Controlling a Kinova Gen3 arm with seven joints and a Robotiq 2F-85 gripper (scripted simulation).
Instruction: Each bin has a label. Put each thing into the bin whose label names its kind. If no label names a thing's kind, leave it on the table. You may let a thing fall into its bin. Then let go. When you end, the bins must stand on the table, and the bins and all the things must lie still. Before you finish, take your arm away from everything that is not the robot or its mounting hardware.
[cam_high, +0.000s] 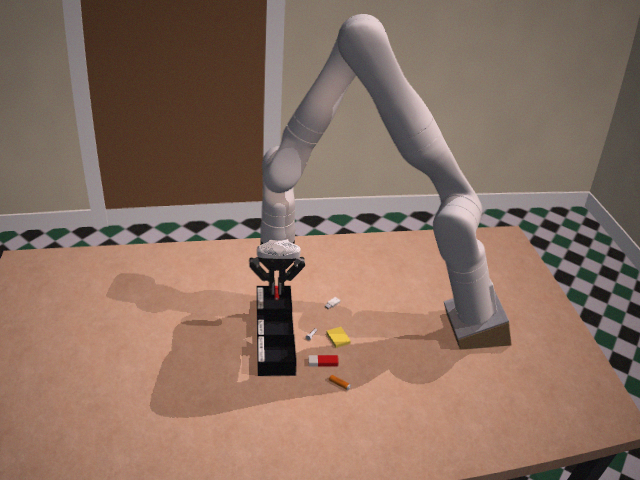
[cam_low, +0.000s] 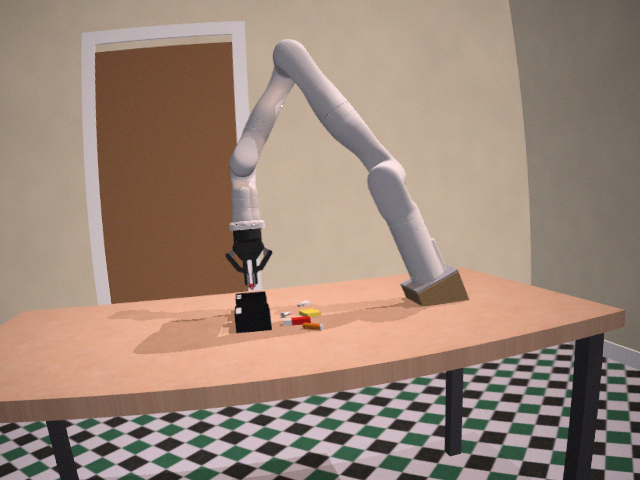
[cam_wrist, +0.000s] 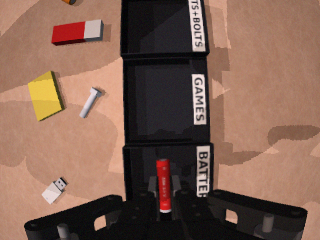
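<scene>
Now: hand 24 cm to the right of the orange battery, 10 cm past it and 8 cm above it. Round my hand: bolt 9 cm to the left, 8 cm below, 7 cm behind; red battery 2 cm below; USB stick 14 cm behind, 9 cm below, 2 cm to the right.
</scene>
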